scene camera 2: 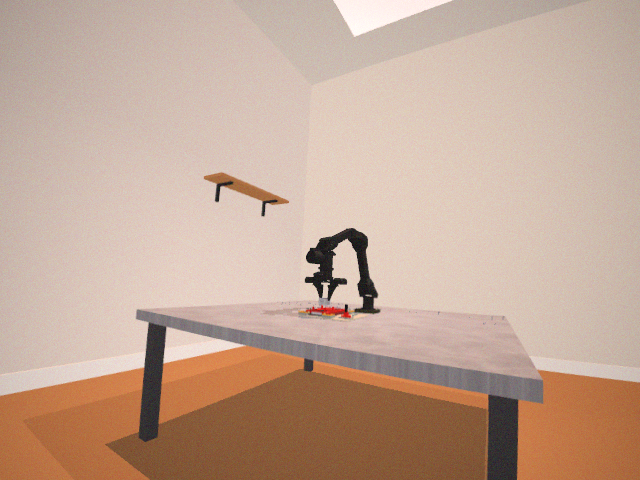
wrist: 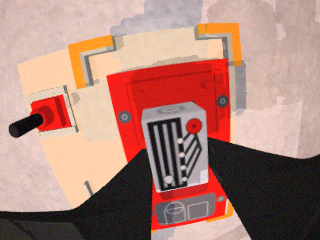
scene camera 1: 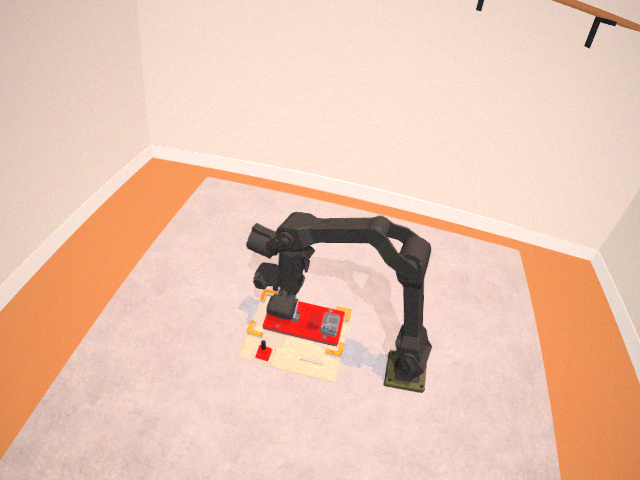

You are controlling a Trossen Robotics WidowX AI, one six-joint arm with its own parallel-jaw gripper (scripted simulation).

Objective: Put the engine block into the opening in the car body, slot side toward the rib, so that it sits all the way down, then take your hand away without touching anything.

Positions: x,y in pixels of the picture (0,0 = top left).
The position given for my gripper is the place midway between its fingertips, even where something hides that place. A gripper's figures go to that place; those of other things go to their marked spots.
Scene:
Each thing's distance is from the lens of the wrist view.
my gripper (wrist: 176,149): 10 cm
engine block (wrist: 176,135): 8 cm
car body (wrist: 206,83): 12 cm
The marked spots on the car body and the engine block are 6 cm apart.

